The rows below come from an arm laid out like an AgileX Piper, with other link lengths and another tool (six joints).
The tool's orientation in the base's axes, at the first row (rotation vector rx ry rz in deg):
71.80, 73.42, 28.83
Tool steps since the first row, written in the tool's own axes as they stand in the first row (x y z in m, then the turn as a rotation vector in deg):
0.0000, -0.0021, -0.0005, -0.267, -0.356, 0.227
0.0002, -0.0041, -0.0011, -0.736, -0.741, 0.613
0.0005, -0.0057, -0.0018, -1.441, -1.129, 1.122
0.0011, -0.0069, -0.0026, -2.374, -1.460, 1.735
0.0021, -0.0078, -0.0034, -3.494, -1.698, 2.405
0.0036, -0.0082, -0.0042, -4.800, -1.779, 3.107
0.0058, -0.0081, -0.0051, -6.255, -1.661, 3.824
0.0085, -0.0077, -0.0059, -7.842, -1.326, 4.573
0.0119, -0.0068, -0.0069, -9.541, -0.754, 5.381
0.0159, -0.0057, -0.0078, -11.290, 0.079, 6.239
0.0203, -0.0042, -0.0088, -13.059, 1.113, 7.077
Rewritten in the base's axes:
-0.0012, -0.0005, -0.0018, 0.004, -0.435, -0.245
-0.0023, -0.0007, -0.0035, 0.080, -1.117, -0.460
-0.0034, -0.0007, -0.0049, 0.195, -2.052, -0.602
-0.0043, -0.0002, -0.0061, 0.354, -3.205, -0.616
-0.0050, 0.0007, -0.0071, 0.541, -4.511, -0.479
-0.0055, 0.0021, -0.0080, 0.754, -5.939, -0.130
-0.0056, 0.0044, -0.0086, 1.003, -7.436, 0.455
-0.0054, 0.0072, -0.0093, 1.315, -8.989, 1.281
-0.0049, 0.0108, -0.0097, 1.727, -10.584, 2.354
-0.0042, 0.0149, -0.0103, 2.256, -12.159, 3.669
-0.0033, 0.0196, -0.0107, 2.829, -13.678, 5.174

